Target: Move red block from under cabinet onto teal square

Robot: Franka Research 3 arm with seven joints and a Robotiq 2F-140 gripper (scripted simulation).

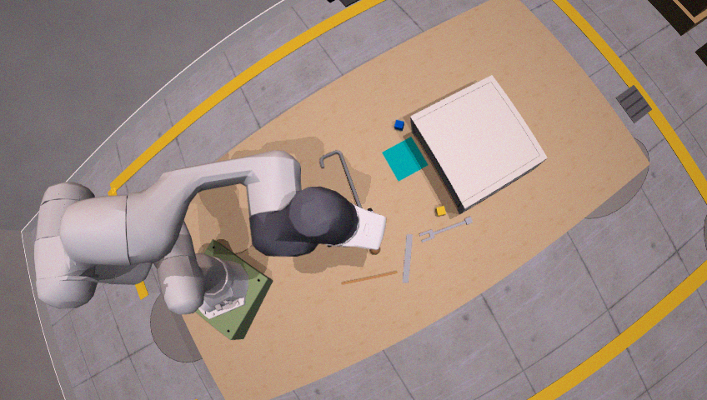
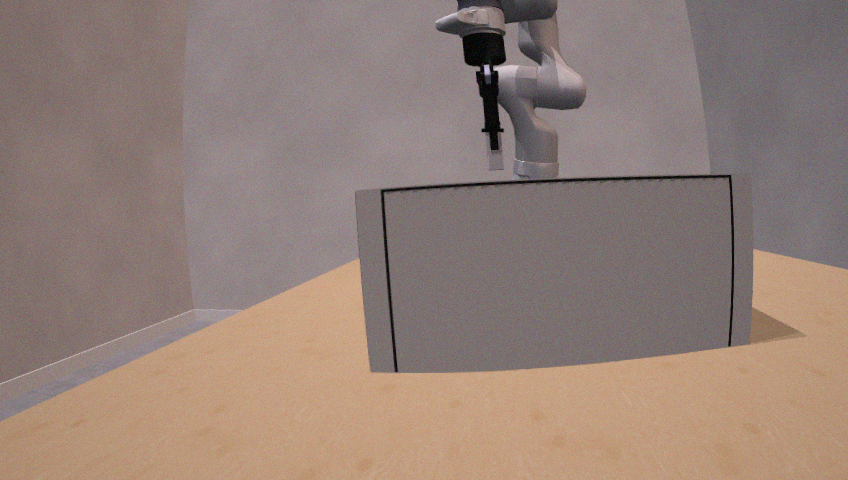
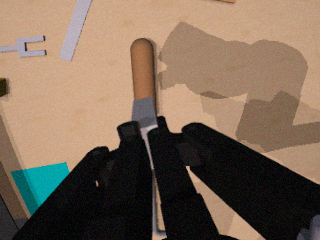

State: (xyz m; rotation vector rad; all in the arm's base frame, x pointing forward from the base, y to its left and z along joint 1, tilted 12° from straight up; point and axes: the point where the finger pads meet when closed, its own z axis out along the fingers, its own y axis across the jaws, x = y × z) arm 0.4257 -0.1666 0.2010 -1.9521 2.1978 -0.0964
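My hand is 130 mm to the right of the hook tool and 190 mm above it. Also, from my hand: yellow block 220 mm ahead, 70 mm to the right, 190 mm below; then grey bar 50 mm ahead, 120 mm to the right, 200 mm below; then thin wooden stick 80 mm behind, 100 mm to the right, 200 mm below.
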